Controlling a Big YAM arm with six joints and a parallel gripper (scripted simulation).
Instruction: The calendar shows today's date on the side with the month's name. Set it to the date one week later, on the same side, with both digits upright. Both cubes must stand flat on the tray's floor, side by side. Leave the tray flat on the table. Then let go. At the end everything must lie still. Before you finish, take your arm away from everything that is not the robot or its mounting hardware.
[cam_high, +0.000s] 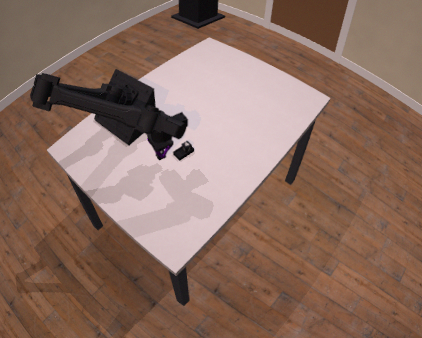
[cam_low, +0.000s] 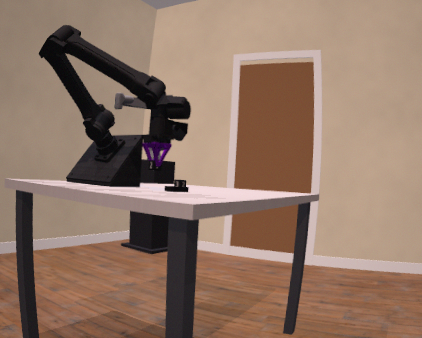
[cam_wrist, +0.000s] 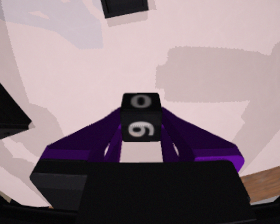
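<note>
Right now my hand is 1 cm short of the black tray, 11 cm to the right of it and 8 cm above it. The rest, counted from my hand: black date cube (1 cm below).
</note>
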